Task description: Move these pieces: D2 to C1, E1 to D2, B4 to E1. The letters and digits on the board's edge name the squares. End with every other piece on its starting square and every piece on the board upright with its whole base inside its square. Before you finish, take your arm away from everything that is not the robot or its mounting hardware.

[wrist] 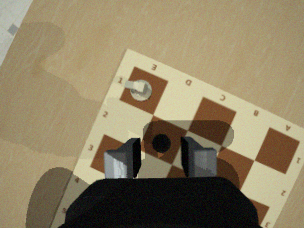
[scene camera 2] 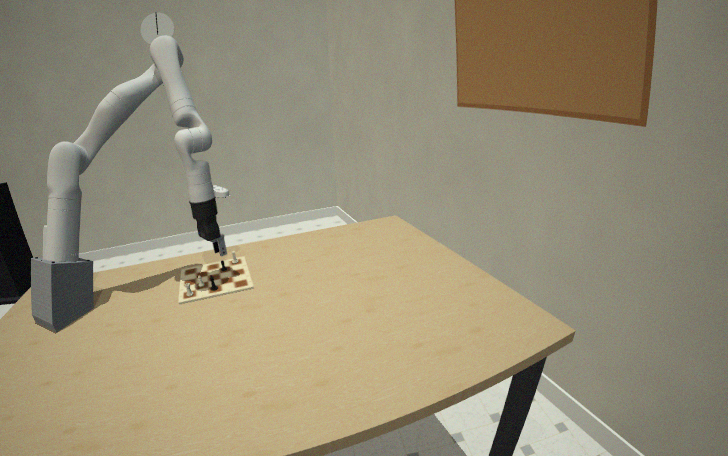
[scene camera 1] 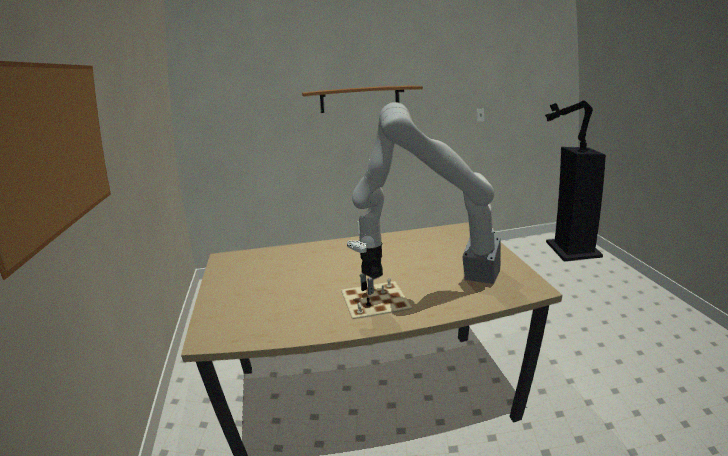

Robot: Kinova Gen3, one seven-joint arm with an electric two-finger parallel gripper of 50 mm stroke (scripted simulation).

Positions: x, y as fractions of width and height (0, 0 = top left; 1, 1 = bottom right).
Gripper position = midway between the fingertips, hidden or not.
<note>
In view: my gripper (scene camera 1: 0.50, 0.64) and a chessboard (wrist: 0.83, 0.63).
My gripper is seen too in the wrist view (wrist: 0.53, 0.66).
</note>
